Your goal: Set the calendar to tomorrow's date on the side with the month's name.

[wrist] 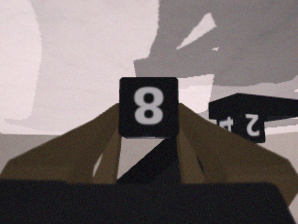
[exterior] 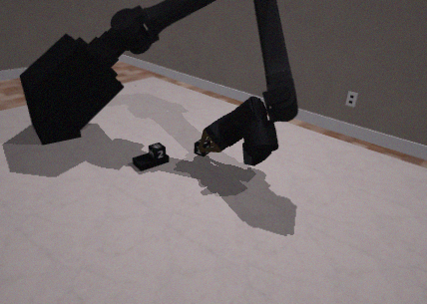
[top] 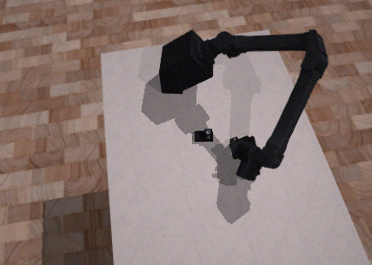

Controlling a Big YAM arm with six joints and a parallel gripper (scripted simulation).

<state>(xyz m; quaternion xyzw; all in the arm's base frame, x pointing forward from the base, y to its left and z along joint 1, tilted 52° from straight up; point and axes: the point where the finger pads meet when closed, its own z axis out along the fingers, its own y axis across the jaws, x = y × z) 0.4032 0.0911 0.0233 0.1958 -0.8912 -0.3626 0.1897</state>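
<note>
My gripper is now 1 cm past the black digit cube and 1 cm above it. Also, from my hand: black tray (12 cm to the right, 7 cm behind, 2 cm below).
</note>
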